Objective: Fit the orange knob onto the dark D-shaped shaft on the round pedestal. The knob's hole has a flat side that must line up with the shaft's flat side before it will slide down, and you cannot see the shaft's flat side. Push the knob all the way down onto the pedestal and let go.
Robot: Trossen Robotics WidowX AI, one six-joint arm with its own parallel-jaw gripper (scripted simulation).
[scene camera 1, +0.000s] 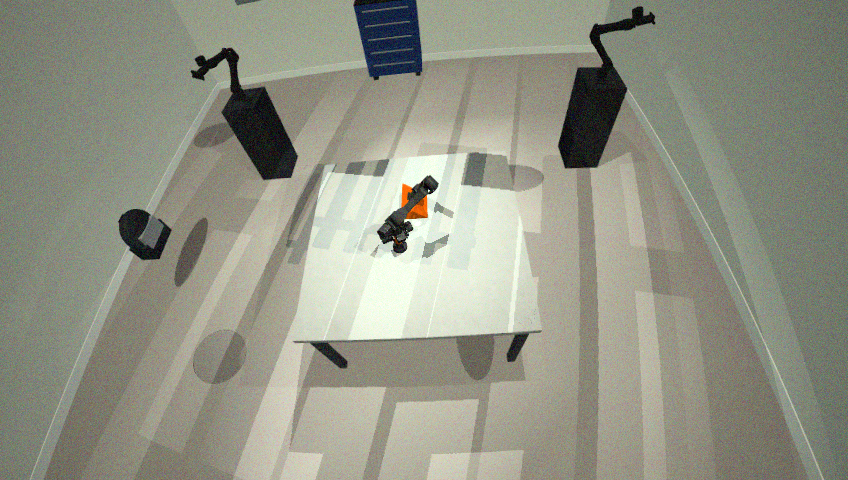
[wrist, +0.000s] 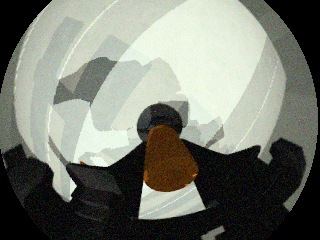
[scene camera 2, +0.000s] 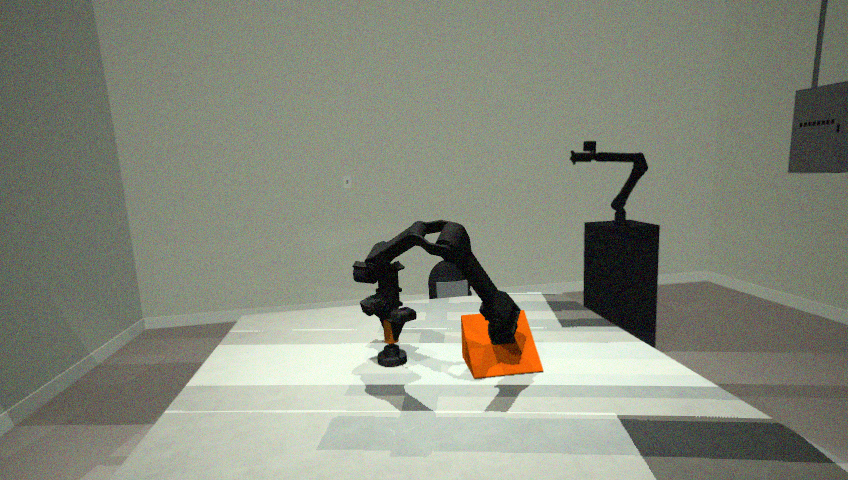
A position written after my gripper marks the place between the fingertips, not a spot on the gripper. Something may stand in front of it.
Note:
I see my gripper (scene camera 2: 391, 338), an orange knob (wrist: 168, 166) and a round pedestal (wrist: 157, 114).
My gripper also shows in the wrist view (wrist: 163, 143).

